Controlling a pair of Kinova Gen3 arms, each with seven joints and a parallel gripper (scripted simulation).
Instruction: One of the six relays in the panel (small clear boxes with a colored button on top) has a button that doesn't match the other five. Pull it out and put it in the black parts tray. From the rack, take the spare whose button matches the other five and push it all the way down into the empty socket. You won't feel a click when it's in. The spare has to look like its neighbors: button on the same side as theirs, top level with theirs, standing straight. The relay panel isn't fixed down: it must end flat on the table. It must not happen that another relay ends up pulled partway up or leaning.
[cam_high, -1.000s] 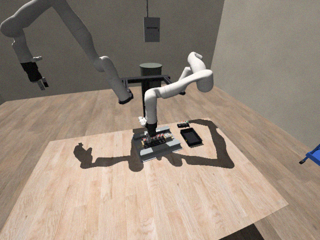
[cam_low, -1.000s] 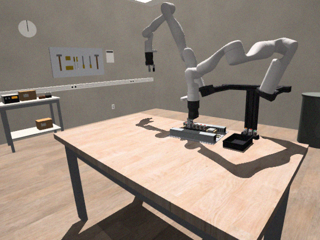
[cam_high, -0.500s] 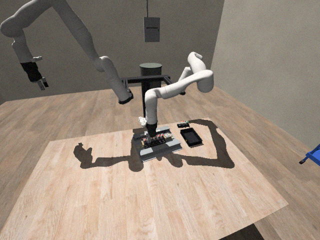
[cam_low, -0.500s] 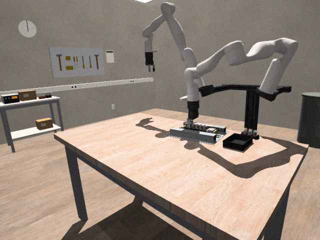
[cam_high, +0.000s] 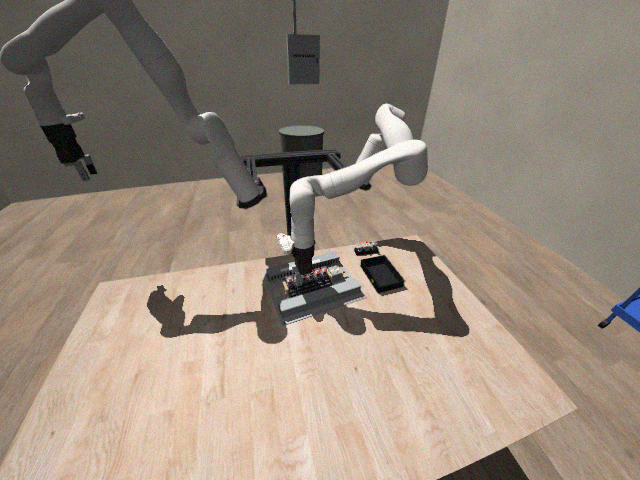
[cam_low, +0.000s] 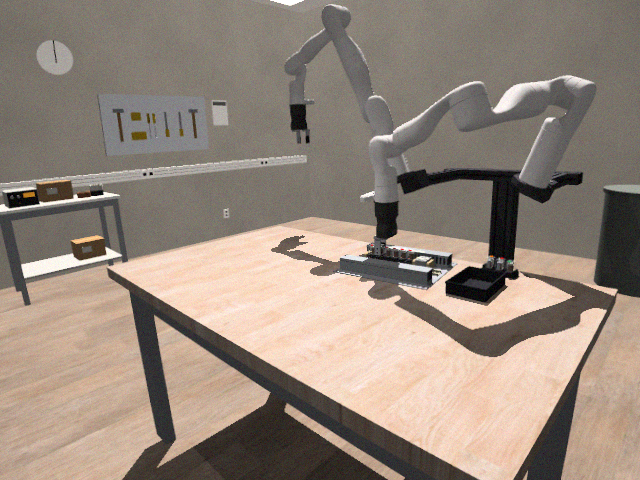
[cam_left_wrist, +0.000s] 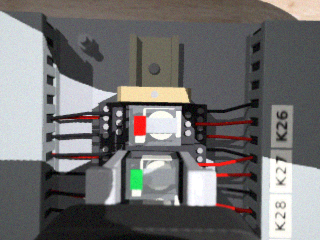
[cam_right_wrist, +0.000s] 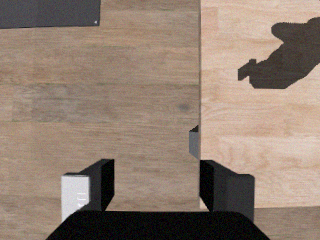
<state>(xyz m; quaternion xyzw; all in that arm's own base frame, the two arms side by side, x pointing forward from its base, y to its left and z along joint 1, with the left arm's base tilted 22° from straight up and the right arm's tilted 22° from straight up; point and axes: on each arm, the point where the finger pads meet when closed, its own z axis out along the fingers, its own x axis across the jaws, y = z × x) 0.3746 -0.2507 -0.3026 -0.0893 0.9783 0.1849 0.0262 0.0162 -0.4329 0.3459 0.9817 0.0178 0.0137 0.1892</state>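
Right now the relay panel is 6 cm to the left of my left hand and 3 cm below it. The rest, counted from my left hand: black parts tray 34 cm to the left, 4 cm below, 4 cm ahead; then spare rack 36 cm to the left, 11 cm behind, 5 cm below.
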